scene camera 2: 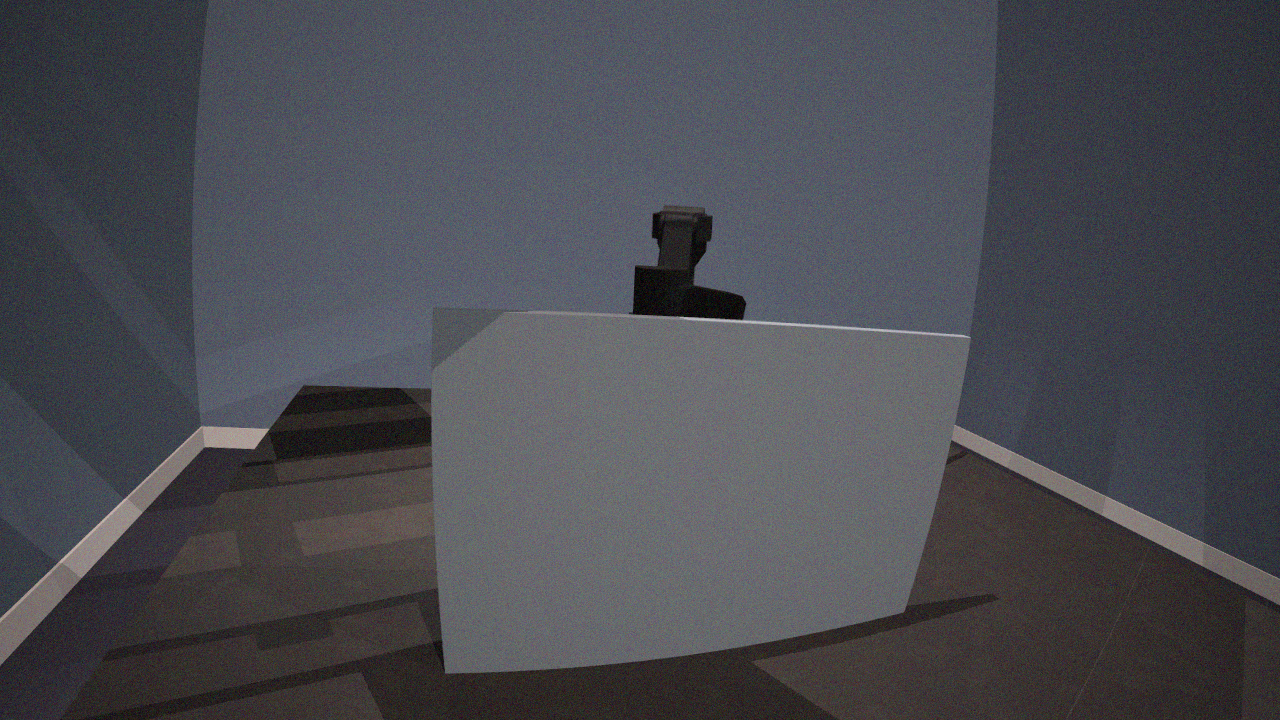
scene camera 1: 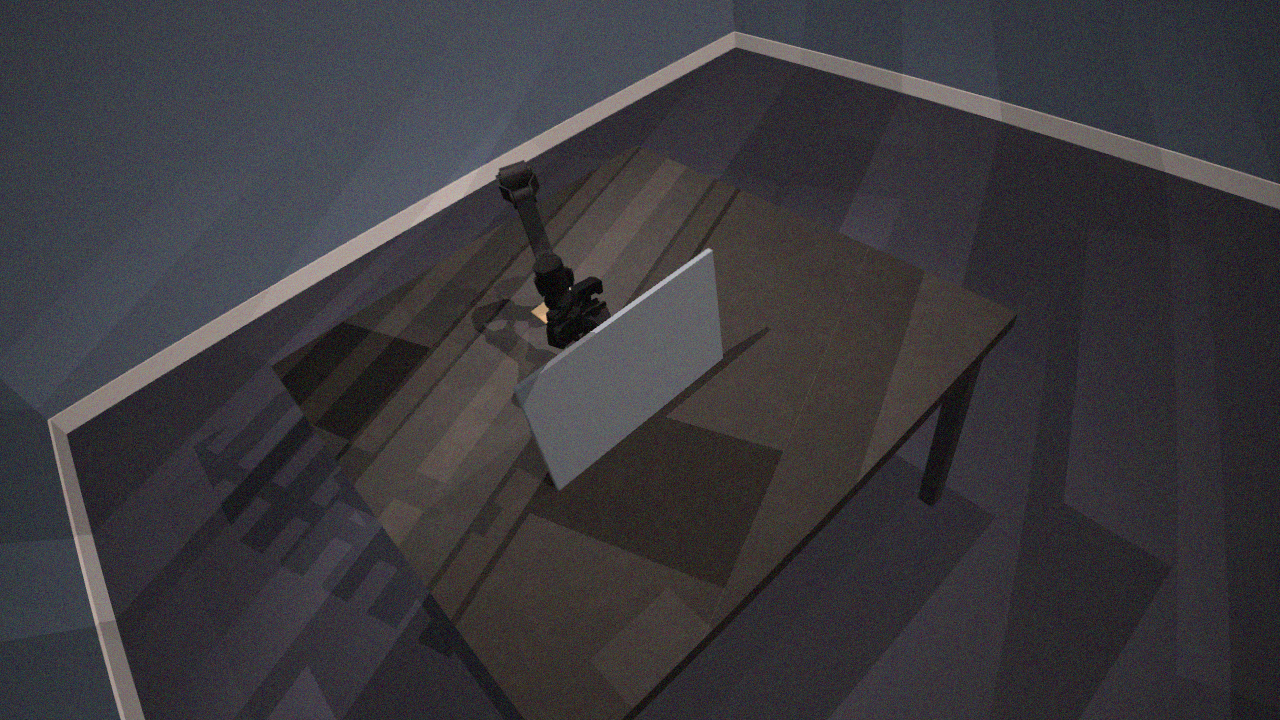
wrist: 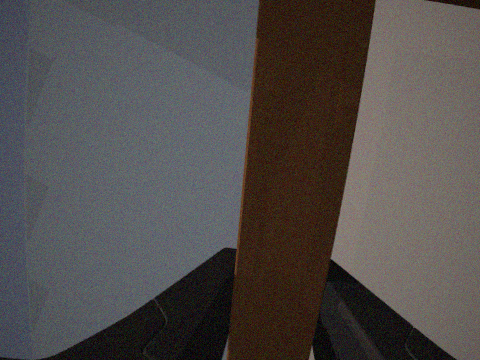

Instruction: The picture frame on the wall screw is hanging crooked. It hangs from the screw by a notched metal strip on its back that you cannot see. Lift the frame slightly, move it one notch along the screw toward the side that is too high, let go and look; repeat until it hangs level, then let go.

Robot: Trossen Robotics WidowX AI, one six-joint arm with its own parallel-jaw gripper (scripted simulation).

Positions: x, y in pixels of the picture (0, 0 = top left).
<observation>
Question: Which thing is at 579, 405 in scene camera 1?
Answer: A grey wall panel.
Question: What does my gripper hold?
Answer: A wooden picture frame.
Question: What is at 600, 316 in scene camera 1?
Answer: My gripper.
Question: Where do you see a grey wall panel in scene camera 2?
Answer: At 608, 488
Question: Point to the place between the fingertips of my gripper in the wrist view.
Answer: At 275, 268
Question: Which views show the wooden picture frame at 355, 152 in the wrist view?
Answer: The wrist view only.
</observation>
